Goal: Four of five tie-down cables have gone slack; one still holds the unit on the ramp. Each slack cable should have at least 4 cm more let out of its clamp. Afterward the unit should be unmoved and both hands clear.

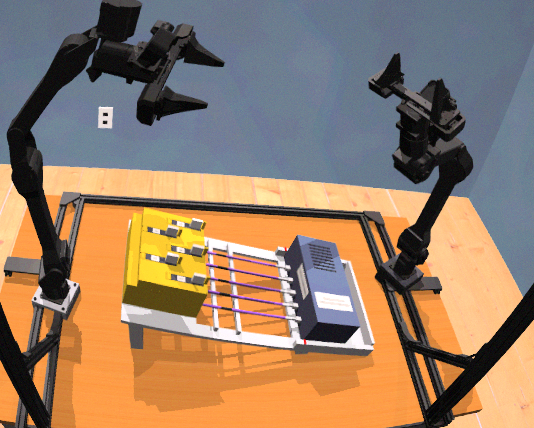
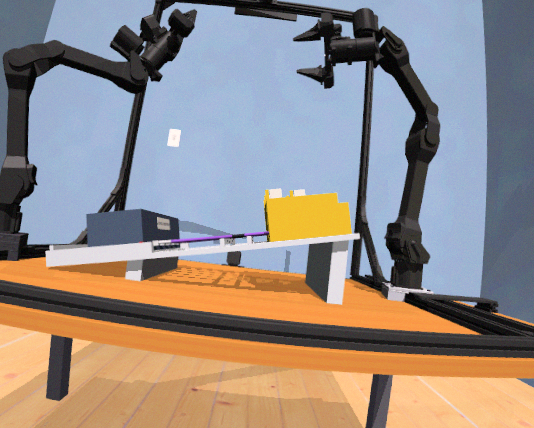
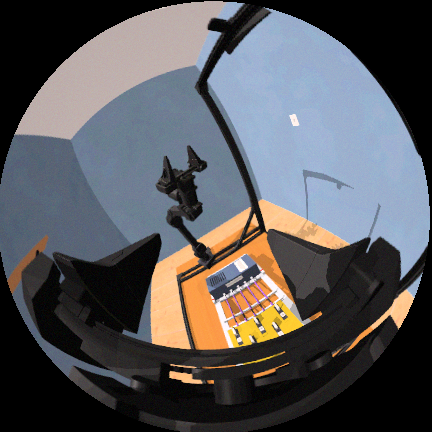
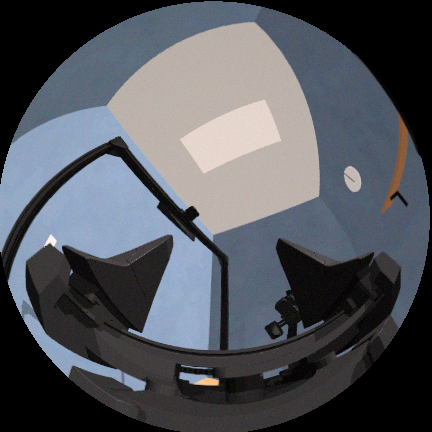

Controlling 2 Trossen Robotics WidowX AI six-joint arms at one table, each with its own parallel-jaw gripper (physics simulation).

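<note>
The dark blue unit [image 1: 320, 280] [image 2: 115, 227] sits at the lower end of the white ramp [image 1: 265, 340] [image 2: 100, 254]. Several purple cables [image 1: 261, 313] [image 2: 200, 238] with short black sections run side by side from the yellow block [image 1: 165, 300] [image 2: 305, 217] to the unit's near edge. They look straight; I cannot tell which are slack. Grey clamps, one [image 1: 199, 279] nearest the front, sit on the block's top. My left gripper [image 1: 215, 84] [image 2: 296, 55] [image 3: 214, 236] is open and empty, high above the block. My right gripper [image 1: 419, 67] [image 3: 176, 149] [image 4: 226, 242] is open and empty, raised high, pointing up.
A black frame [image 1: 220, 206] [image 2: 250, 330] runs around the orange table [image 1: 280, 395], with uprights rising beside it. The ramp's grey support [image 2: 336, 275] stands under its high end. A small white outlet [image 1: 105, 117] is on the wall.
</note>
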